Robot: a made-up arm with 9 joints. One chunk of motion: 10 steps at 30 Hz.
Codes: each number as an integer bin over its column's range. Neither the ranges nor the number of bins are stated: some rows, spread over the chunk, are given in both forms.
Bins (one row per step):
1: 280 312 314 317 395 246 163 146 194
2: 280 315 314 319 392 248 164 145 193
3: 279 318 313 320 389 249 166 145 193
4: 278 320 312 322 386 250 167 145 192
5: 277 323 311 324 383 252 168 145 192
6: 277 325 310 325 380 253 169 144 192
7: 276 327 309 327 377 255 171 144 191
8: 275 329 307 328 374 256 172 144 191
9: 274 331 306 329 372 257 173 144 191
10: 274 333 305 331 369 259 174 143 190
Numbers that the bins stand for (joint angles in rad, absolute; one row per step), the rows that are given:
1: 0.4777 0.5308 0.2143 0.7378 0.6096 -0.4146 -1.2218 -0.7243 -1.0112
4: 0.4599 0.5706 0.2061 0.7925 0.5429 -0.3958 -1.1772 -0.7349 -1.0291
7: 0.4421 0.6054 0.1938 0.8472 0.4761 -0.3723 -1.1326 -0.7455 -1.0381
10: 0.4244 0.6352 0.1775 0.8909 0.4168 -0.3536 -1.0991 -0.7560 -1.0471
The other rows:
2: 0.4777 0.5458 0.2143 0.7596 0.5874 -0.4052 -1.2106 -0.7349 -1.0202
3: 0.4688 0.5607 0.2102 0.7706 0.5651 -0.4005 -1.1883 -0.7349 -1.0202
5: 0.4510 0.5855 0.2020 0.8143 0.5206 -0.3864 -1.1660 -0.7349 -1.0291
6: 0.4510 0.5955 0.1979 0.8253 0.4984 -0.3817 -1.1549 -0.7455 -1.0291
8: 0.4332 0.6153 0.1856 0.8581 0.4539 -0.3677 -1.1214 -0.7455 -1.0381
9: 0.4244 0.6253 0.1815 0.8690 0.4391 -0.3630 -1.1103 -0.7455 -1.0381

